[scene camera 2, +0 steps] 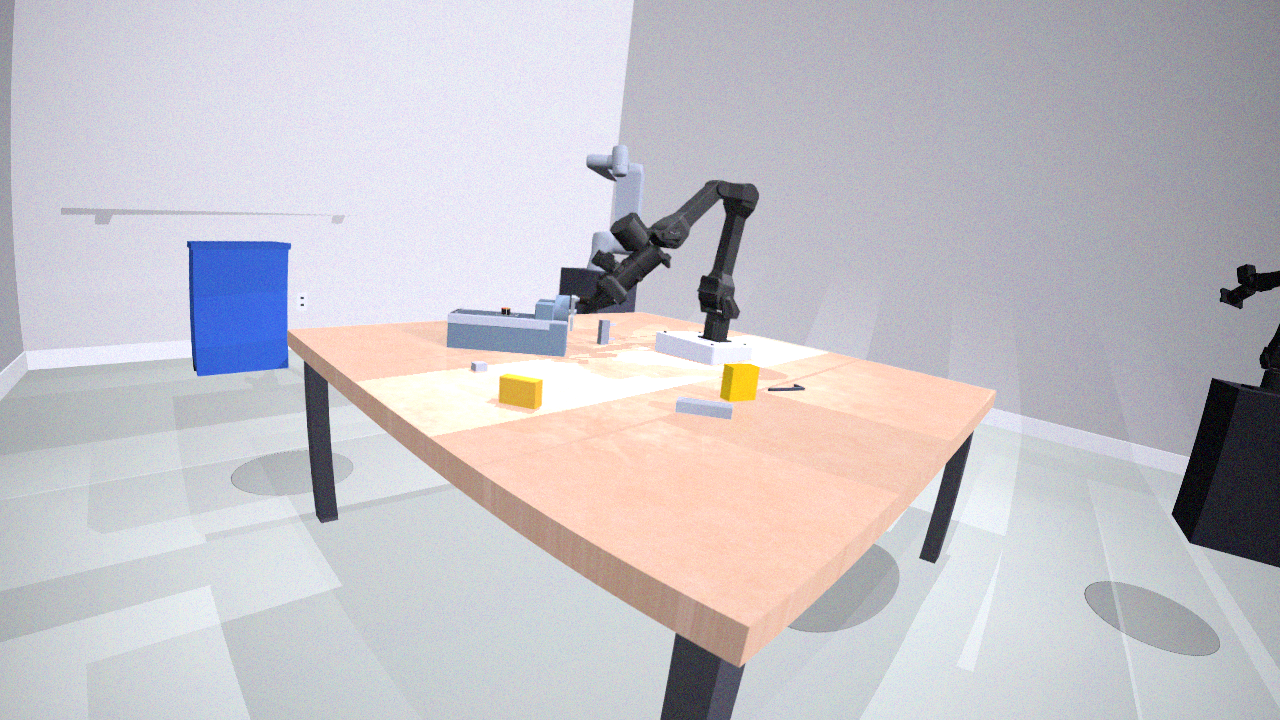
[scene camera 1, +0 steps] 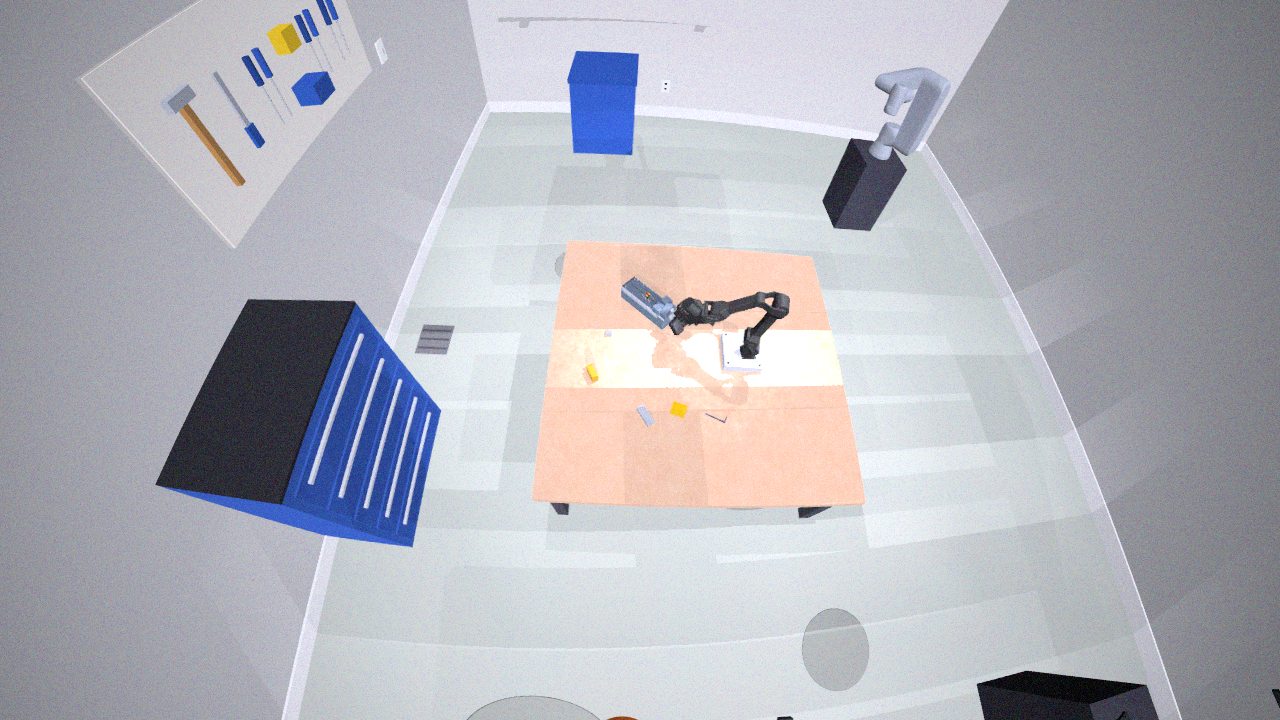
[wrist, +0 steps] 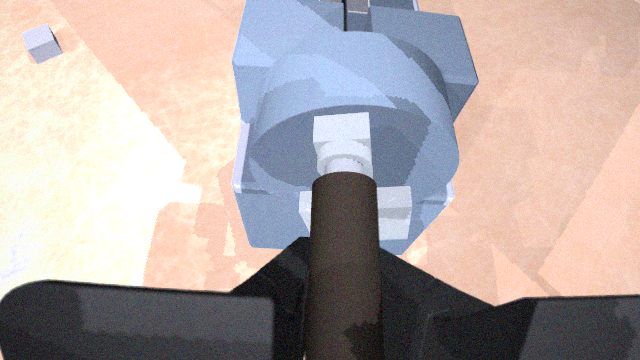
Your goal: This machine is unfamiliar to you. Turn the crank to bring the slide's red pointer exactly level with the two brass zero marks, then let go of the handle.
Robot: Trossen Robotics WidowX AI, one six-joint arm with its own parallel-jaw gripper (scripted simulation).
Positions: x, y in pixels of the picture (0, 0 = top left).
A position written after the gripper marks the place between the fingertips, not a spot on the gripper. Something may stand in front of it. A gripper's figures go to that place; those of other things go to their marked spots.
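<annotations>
Flat grey bar (scene camera 2: 684, 405) and grey-blue slide machine (scene camera 2: 546, 332): spots 0.44 m apart. The bar: 0.88 m from the lens, nearest to it of the things named here. The machine: 1.22 m from the lens. The gripper (scene camera 2: 582, 312): 1.25 m from the lens.
</annotations>
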